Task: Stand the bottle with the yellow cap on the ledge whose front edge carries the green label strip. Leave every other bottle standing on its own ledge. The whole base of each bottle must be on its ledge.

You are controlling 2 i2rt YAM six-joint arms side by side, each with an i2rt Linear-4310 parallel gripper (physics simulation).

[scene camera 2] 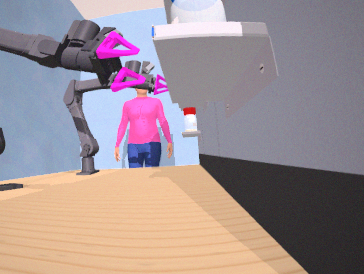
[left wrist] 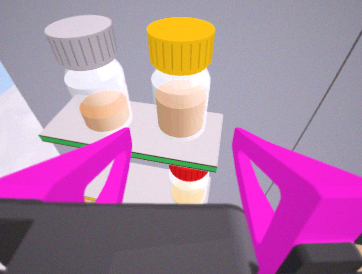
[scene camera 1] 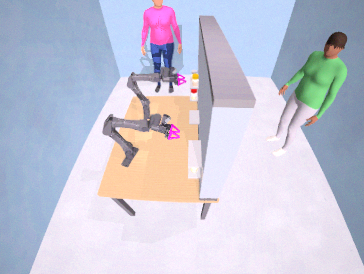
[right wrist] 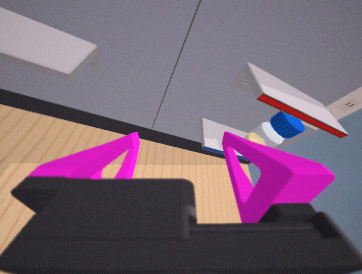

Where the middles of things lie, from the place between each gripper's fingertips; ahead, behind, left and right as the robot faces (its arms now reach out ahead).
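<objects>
The grey-capped bottle [left wrist: 85,45] is 7 cm ahead of my left hand, 11 cm to the left of it and 2 cm below it. Counting from that same left hand, I find the blue-strip ledge [scene camera 2: 202,61] 13 cm ahead, 72 cm to the right and 22 cm below, whereas the red-capped bottle [left wrist: 187,185] is 1 cm to the left, 7 cm ahead and 16 cm below. The yellow-capped bottle [left wrist: 180,48] is 3 cm to the left of my left hand, 8 cm ahead of it and 2 cm below it.
From my right hand, the yellow-capped bottle is 7 cm ahead, 57 cm to the left and 10 cm above. The blue-capped bottle [right wrist: 271,133] is 12 cm ahead of my right hand, 22 cm to the right of it and 4 cm below it, and the red-capped bottle is 6 cm ahead of that hand, 55 cm to the left of it and 4 cm below it. My right gripper itself is 12 cm short of the blue-strip ledge, 18 cm to the left of it and 10 cm above it.
</objects>
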